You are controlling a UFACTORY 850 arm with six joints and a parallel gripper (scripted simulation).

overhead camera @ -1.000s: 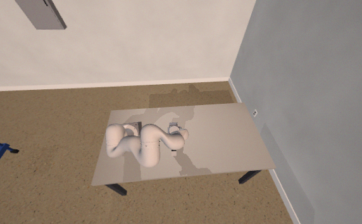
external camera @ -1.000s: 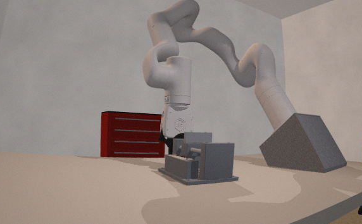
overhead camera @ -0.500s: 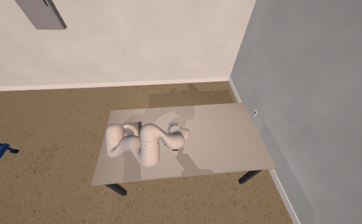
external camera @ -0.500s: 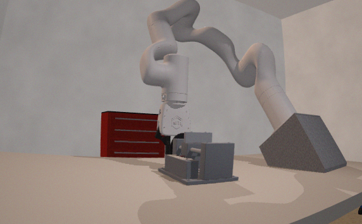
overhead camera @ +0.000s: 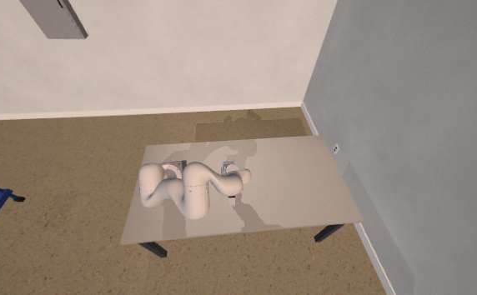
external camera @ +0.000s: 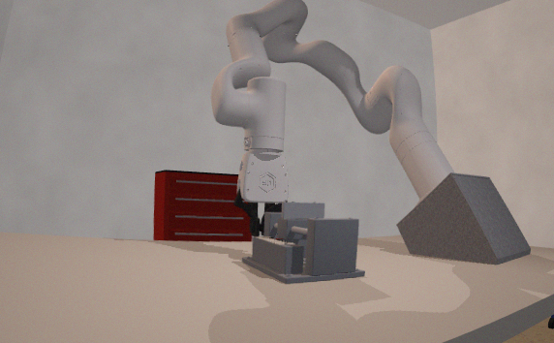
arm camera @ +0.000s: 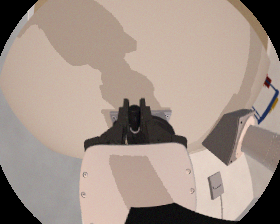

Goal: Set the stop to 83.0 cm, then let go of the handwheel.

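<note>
My gripper is now 10 mm past the handwheel and 20 mm to the right of it.
</note>
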